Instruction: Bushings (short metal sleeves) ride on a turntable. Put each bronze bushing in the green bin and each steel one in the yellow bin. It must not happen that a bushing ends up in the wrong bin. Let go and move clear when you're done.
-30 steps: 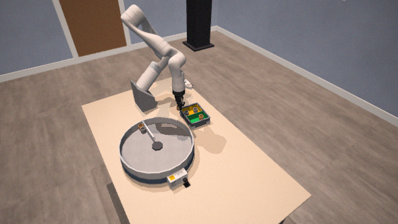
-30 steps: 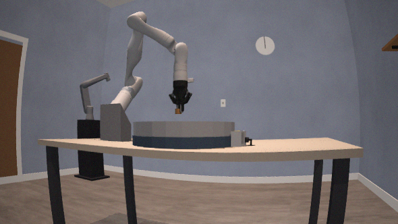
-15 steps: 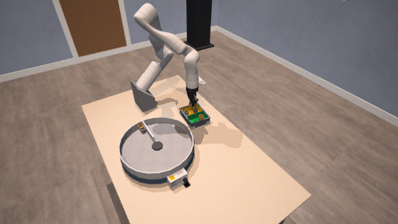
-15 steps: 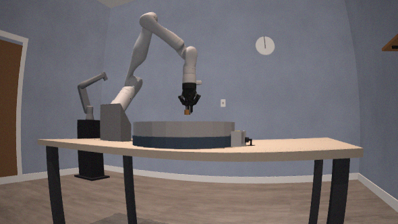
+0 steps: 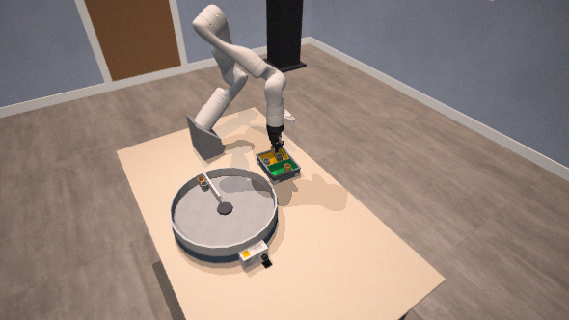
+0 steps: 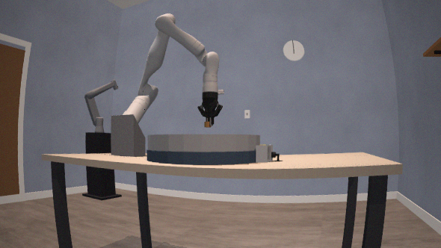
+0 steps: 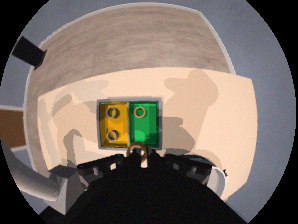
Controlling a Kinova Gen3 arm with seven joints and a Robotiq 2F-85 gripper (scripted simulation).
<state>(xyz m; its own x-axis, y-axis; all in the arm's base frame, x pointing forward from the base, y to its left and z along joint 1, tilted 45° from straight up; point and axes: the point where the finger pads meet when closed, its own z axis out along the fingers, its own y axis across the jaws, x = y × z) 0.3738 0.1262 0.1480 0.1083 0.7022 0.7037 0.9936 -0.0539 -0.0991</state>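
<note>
The bin is 4 cm behind my hand, 4 cm to the left of it and 15 cm below it. The rest, counted from my hand: grey turntable (11 cm ahead, 30 cm to the right, 12 cm below).
</note>
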